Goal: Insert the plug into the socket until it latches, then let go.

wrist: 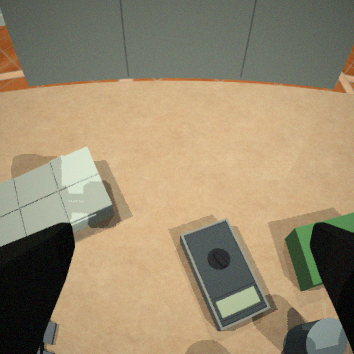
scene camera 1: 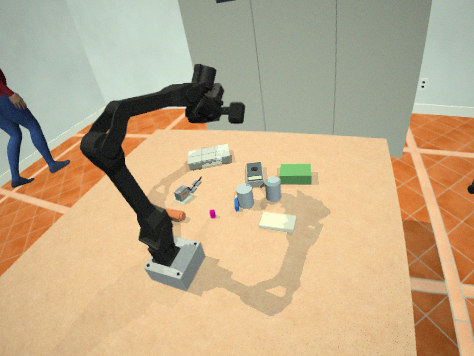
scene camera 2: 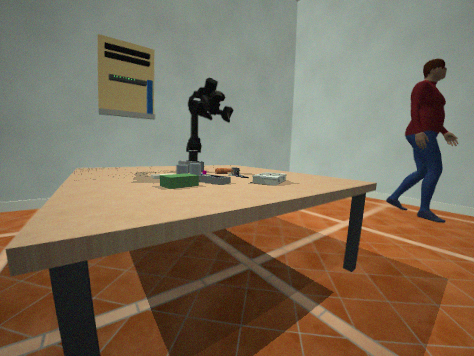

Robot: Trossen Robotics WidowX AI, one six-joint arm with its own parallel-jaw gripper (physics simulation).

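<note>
A small grey boxy unit on a pale base, with grey blocks on a dark cable beside it, lies on the table left of centre. These look like the socket and plug, but they are too small to tell apart or to show whether they are joined. Part of a grey block shows at the lower left of the wrist view, beside the left finger. My gripper is open and empty, high above the back part of the table.
A white case, a dark meter and a green block lie at the back. Two grey cylinders, a blue piece, pale slab, magenta cube and orange cylinder are nearer.
</note>
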